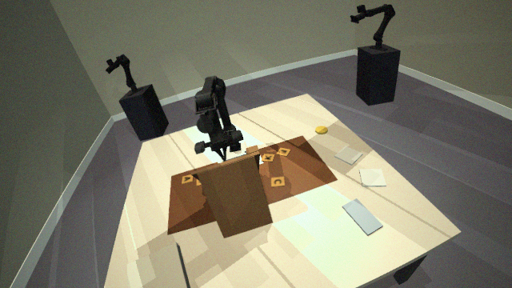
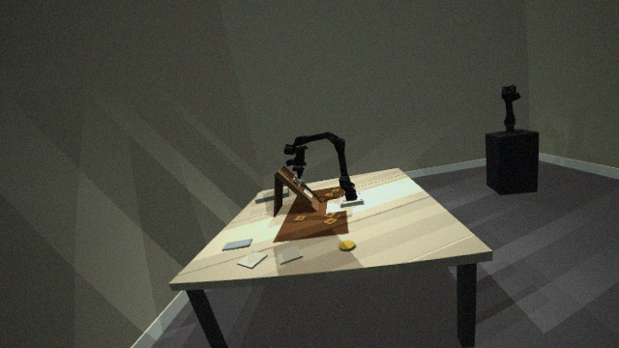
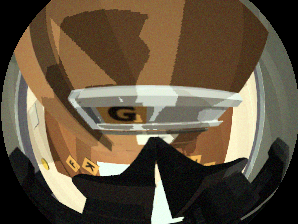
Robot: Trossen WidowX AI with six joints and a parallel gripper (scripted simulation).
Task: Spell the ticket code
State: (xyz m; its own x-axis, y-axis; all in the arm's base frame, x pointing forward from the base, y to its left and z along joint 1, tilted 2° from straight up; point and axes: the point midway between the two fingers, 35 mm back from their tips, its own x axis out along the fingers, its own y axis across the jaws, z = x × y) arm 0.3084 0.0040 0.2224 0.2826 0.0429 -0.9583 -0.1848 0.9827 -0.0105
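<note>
Now: the orange tile marked g 20 mm ahead of my gripper tip, 40 mm to the left of it and 20 mm below it. Also, from my gripper tip: brown mat 130 mm behind, 30 mm to the left, 200 mm below; then white ticket 30 mm behind, 20 mm to the right, 110 mm below; then tile marked c 30 mm behind, 190 mm to the left, 200 mm below.
</note>
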